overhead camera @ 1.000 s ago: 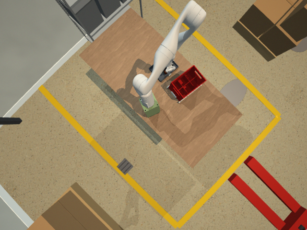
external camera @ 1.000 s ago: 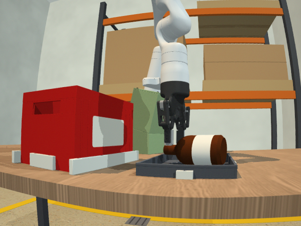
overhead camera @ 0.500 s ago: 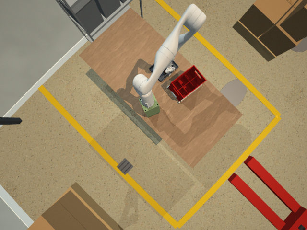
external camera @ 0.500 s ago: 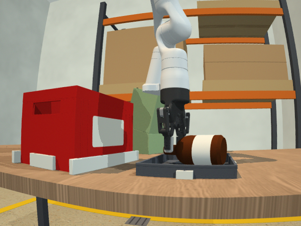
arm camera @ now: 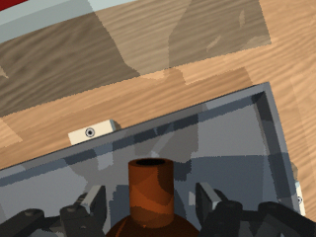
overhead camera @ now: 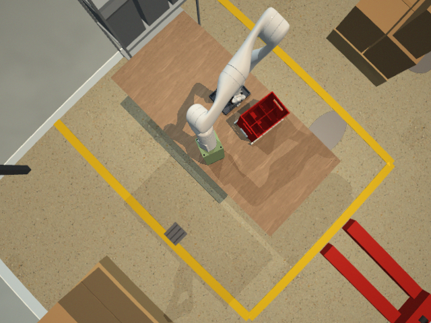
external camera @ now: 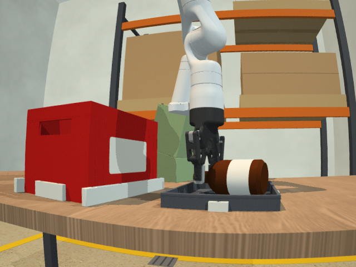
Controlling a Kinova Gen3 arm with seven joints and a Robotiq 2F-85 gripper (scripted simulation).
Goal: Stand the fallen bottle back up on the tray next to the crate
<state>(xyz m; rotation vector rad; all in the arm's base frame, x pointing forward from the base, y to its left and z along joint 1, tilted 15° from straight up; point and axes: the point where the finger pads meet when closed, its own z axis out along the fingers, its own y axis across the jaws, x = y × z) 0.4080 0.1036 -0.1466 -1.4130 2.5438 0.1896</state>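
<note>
Now: hand 20 mm short of the brown bottle and 40 mm to the right of it. The rest, counted from my hand: red crate (10 mm behind, 250 mm to the right, 40 mm above); then dark grey tray (40 mm ahead, 40 mm to the left, 30 mm below).
</note>
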